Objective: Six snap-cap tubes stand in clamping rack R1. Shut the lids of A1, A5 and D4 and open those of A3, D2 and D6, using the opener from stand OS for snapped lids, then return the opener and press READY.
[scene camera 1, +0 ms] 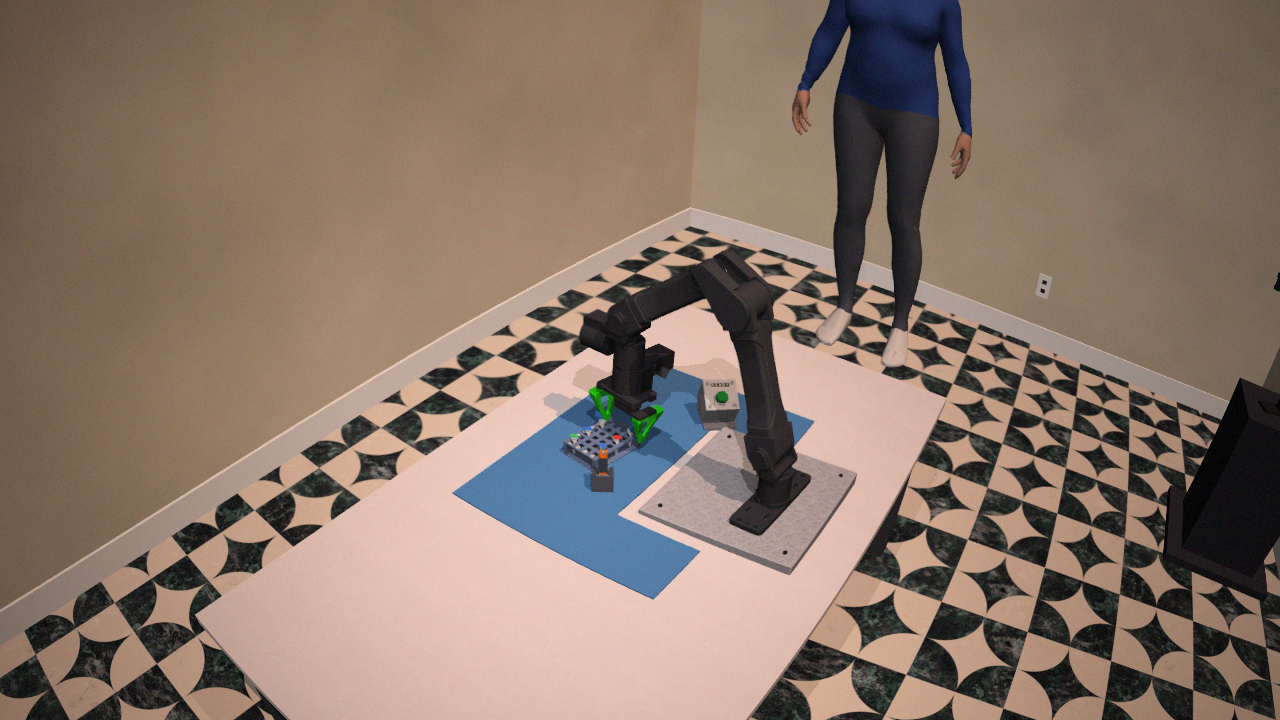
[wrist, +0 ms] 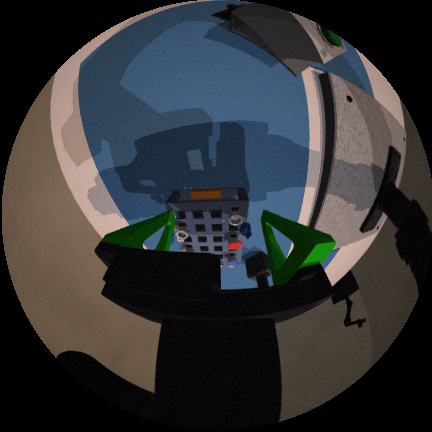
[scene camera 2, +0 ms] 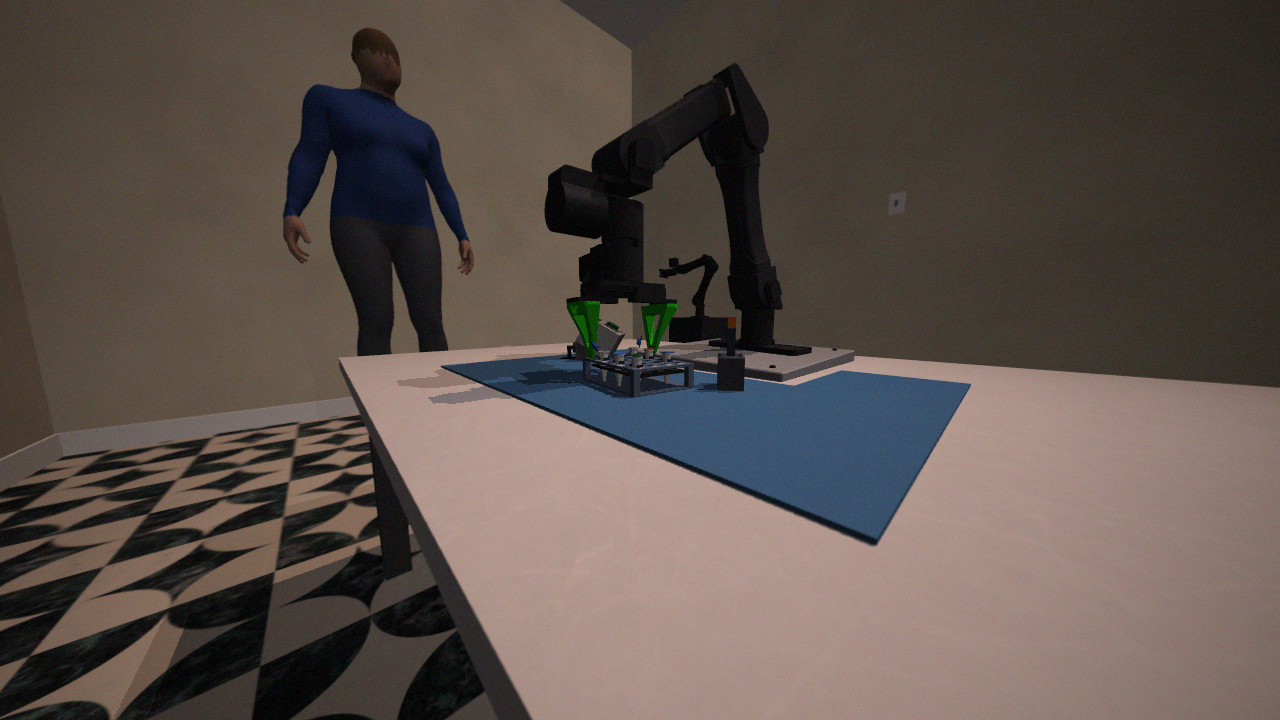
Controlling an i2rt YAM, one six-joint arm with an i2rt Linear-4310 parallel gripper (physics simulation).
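Where they show: gripper, fingertip midpoint: [scene camera 1: 623, 430] [wrist: 217, 214]; arm's base at its link origin: [scene camera 1: 771, 501] [wrist: 382, 192] [scene camera 2: 755, 348].
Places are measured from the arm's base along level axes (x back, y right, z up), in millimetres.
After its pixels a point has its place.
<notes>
Rack R1 [scene camera 1: 581, 454] @(y -95, x -375, z -15 mm) [scene camera 2: 634, 383] @(y -112, x -405, z -4 mm) [wrist: 207, 221] @(y -15, x -354, z 11 mm) stands on the blue mat with small snap-cap tubes in it. In the wrist view an open tube [wrist: 236, 219] @(y -11, x -323, z 17 mm) with its blue lid [wrist: 245, 230] @(y -11, x -316, z 34 mm) swung outward is at the upper right, and another open tube [wrist: 182, 234] @(y -25, x -385, z 18 mm) is at the left. A red lid [wrist: 234, 246] @(y -47, x -327, z 23 mm) and a blue lid [wrist: 233, 264] @(y -87, x -330, z 24 mm) sit lower right; their seating is unclear. My green-fingered gripper [scene camera 1: 623, 430] @(y -7, x -342, z 11 mm) [scene camera 2: 622, 355] @(y -7, x -342, z 11 mm) [wrist: 217, 214] @(y -7, x -342, z 11 mm) is open and empty, low over the rack's far end. The orange-topped opener [scene camera 1: 603, 454] @(y -141, x -284, z 56 mm) [scene camera 2: 731, 323] @(y -148, x -288, z 59 mm) stands in stand OS [scene camera 1: 602, 481] @(y -156, x -273, z 7 mm) [scene camera 2: 730, 373] @(y -156, x -298, z 1 mm) [wrist: 257, 263] @(y -129, x -287, z 3 mm).
The READY box [scene camera 1: 718, 413] @(y 163, x -229, z 16 mm) [wrist: 280, 35] with its green button [scene camera 1: 721, 397] @(y 171, x -232, z 49 mm) [wrist: 330, 36] stands behind the rack, near the arm's base. The grey base plate [scene camera 1: 698, 510] @(y -100, x -98, z -5 mm) [wrist: 350, 125] @(y 93, x -175, z -2 mm) lies beside the blue mat [scene camera 1: 537, 483] @(y -219, x -379, z -19 mm) [scene camera 2: 787, 429] @(y -269, x -379, z -19 mm) [wrist: 200, 65] @(y 146, x -338, z -19 mm). A person [scene camera 1: 895, 161] [scene camera 2: 384, 179] stands beyond the table.
</notes>
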